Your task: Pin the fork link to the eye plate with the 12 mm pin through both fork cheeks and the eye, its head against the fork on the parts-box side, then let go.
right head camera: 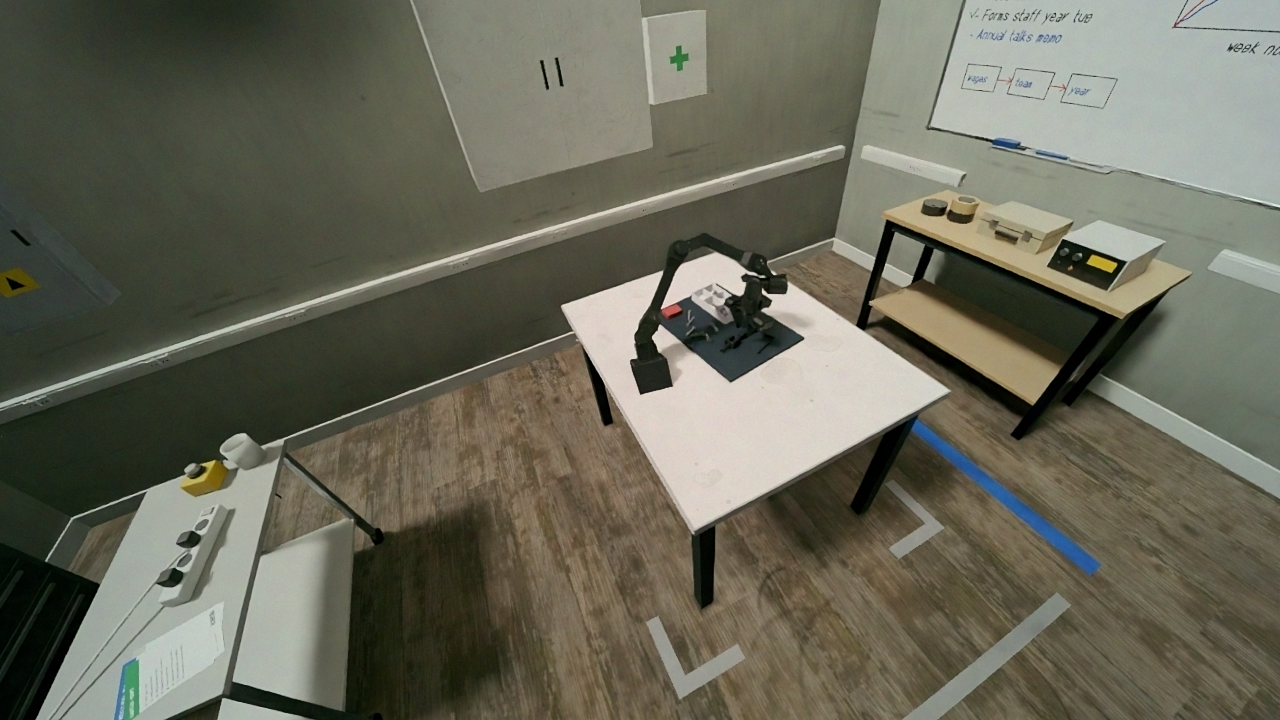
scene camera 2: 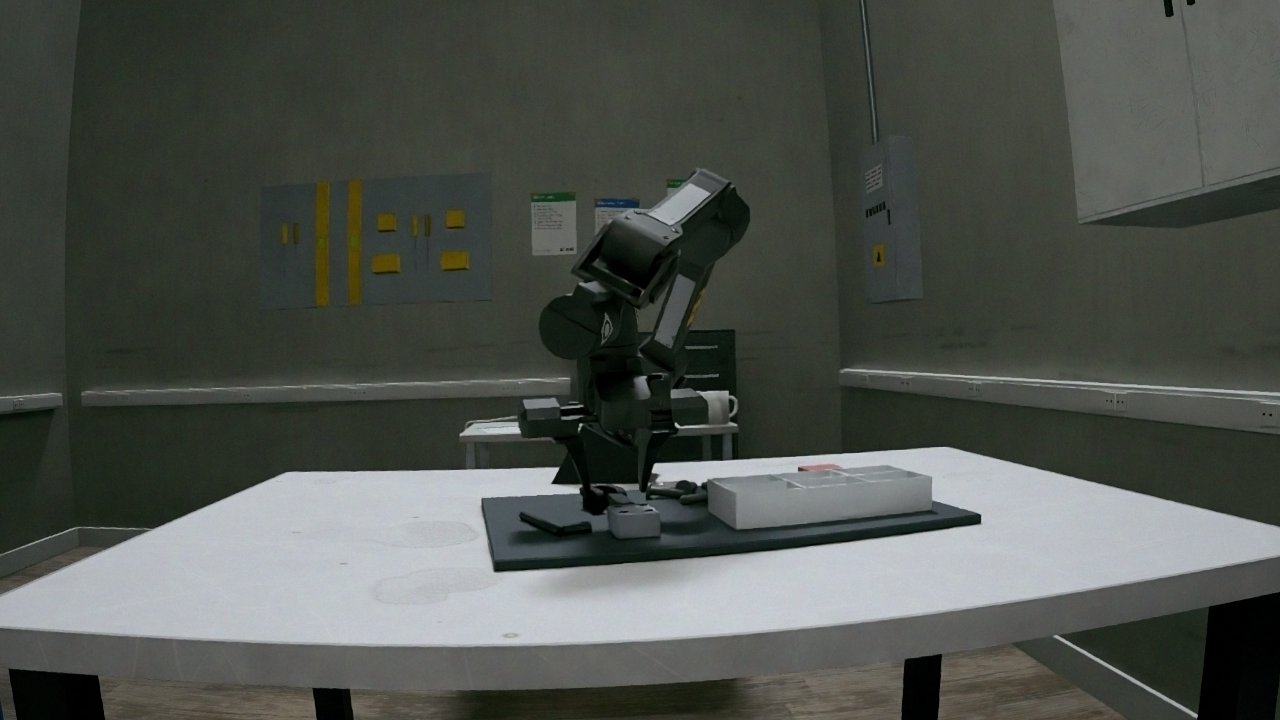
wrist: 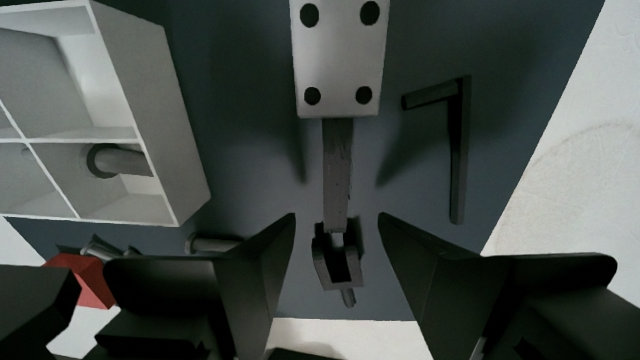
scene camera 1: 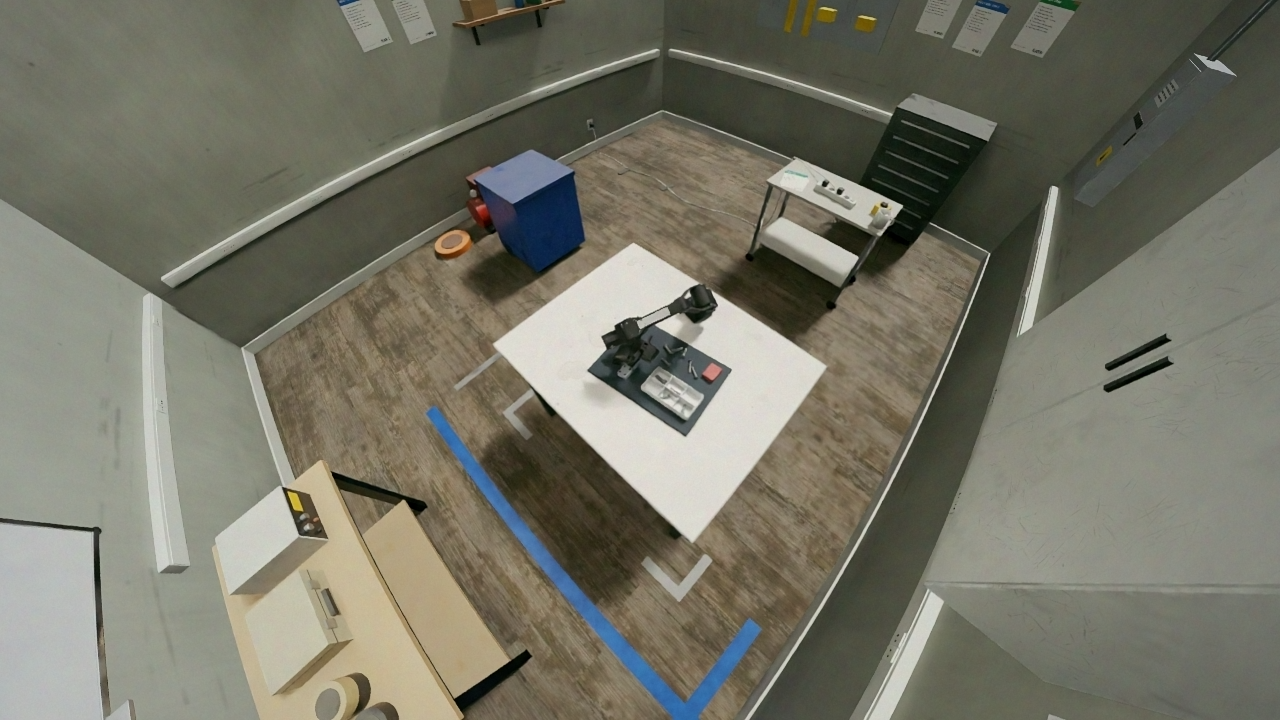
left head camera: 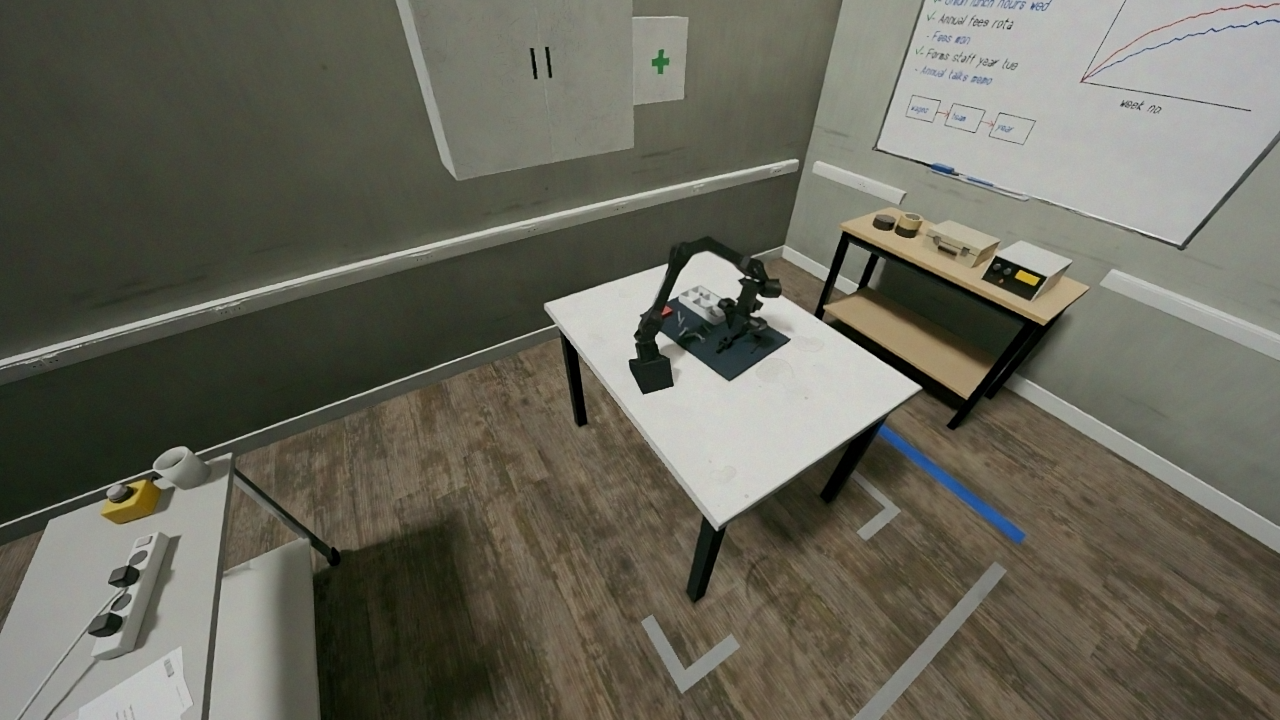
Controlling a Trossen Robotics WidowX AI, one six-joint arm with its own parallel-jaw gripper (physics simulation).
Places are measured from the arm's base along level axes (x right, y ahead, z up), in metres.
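Pixels of known places: gripper, between the fingertips: point(right head camera: 743, 332) point(scene camera 2: 615, 494) point(wrist: 336, 219) point(scene camera 1: 638, 354) point(left head camera: 735, 333); arm's base, origin of its link: point(right head camera: 647, 359) point(scene camera 2: 623, 439) point(left head camera: 648, 359).
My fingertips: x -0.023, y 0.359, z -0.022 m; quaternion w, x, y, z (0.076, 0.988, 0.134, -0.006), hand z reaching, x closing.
Observation:
Ahead of a thing's pixels: the offset from my fingertips to its middle. Level surfaces: height alone.
The eye plate {dx -0.024, dy +0.083, dz -0.012 m} point(scene camera 2: 633, 522) point(wrist: 340, 55) is a light grey block with dark holes; a dark bar point(wrist: 337, 175) runs from it towards me in the wrist view. The dark fork link {dx +0.027, dy -0.067, dz -0.012 m} point(wrist: 337, 265) lies on the mat, its two cheeks at the bar's far end, its rod pointing away. No pin shows through the cheeks. My gripper point(scene camera 2: 617, 501) point(wrist: 336, 219) is open and empty, its fingers either side of the bar's end and fork. One headed pin {dx -0.087, dy -0.071, dz -0.018 m} point(wrist: 212, 245) lies left of the fork; another pin {dx -0.136, dy -0.003, dz -0.012 m} point(wrist: 125, 162) stands in the parts box {dx -0.209, dy +0.001, dz -0.007 m} point(wrist: 172, 135) point(scene camera 2: 819, 497). Which is 12 mm I cannot tell.
An L-shaped dark key {dx +0.058, dy +0.045, dz -0.020 m} point(wrist: 460, 150) point(scene camera 2: 554, 524) lies right of the bar on the dark mat {dz -0.024 m} point(wrist: 225, 115) point(scene camera 2: 537, 553). More small pins {dx -0.192, dy -0.129, dz -0.019 m} point(wrist: 100, 250) lie near the red block {dx -0.239, dy -0.180, dz -0.014 m} point(wrist: 92, 282) point(scene camera 1: 711, 372) beyond the box. The white table {dz -0.034 m} point(scene camera 1: 760, 385) carries the mat.

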